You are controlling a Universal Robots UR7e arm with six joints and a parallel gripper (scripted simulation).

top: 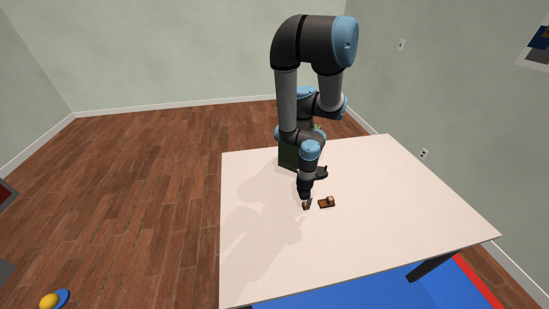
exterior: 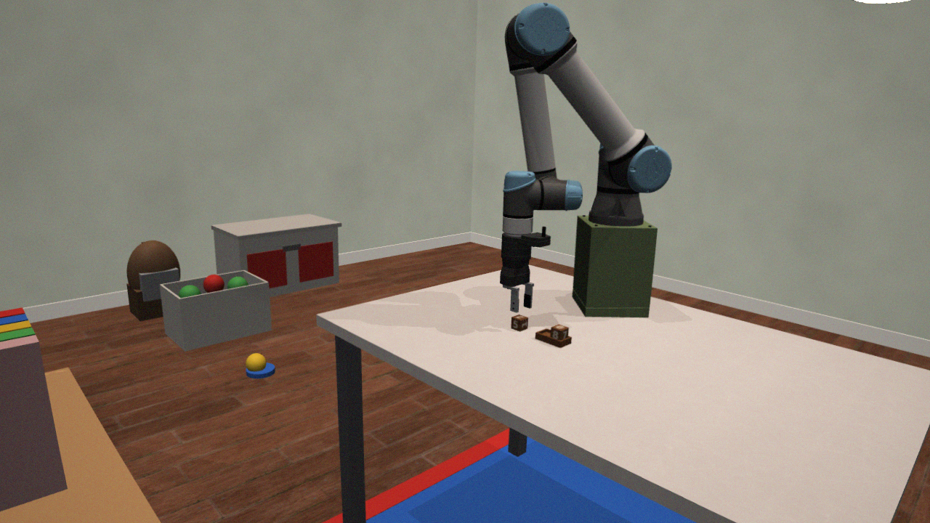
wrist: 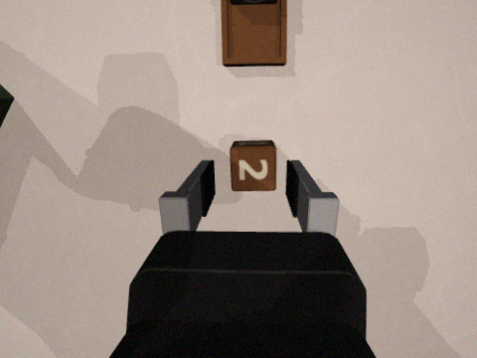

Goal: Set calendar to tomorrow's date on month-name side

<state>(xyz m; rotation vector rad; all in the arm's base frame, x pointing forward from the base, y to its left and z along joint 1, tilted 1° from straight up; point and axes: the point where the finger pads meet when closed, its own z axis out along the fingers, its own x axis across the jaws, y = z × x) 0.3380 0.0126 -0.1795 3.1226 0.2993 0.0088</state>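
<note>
Now: hand 5 cm above the brown cube.
</note>
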